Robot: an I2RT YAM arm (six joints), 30 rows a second.
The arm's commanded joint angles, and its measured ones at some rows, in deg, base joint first. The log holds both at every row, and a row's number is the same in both.
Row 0, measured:
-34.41 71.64 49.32 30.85 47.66 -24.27
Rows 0 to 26, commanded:
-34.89 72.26 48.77 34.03 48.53 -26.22
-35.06 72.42 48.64 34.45 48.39 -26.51
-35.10 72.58 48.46 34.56 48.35 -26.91
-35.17 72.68 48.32 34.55 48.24 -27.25
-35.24 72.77 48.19 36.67 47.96 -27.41
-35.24 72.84 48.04 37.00 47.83 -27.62
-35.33 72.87 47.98 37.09 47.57 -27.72
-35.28 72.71 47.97 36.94 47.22 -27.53
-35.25 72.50 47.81 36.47 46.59 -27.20
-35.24 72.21 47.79 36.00 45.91 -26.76
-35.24 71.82 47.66 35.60 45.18 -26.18
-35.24 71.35 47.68 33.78 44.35 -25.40
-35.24 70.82 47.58 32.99 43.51 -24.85
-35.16 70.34 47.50 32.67 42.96 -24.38
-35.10 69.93 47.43 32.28 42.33 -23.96
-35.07 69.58 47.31 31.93 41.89 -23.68
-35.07 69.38 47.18 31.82 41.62 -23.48
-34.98 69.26 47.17 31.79 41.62 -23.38
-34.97 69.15 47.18 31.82 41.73 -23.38
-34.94 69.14 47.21 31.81 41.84 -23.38
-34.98 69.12 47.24 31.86 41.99 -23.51
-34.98 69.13 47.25 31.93 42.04 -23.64
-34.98 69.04 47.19 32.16 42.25 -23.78
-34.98 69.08 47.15 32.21 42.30 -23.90
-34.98 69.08 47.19 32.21 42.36 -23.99
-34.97 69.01 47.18 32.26 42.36 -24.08
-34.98 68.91 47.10 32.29 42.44 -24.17
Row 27, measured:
-34.98 69.43 47.31 30.55 42.19 -24.64
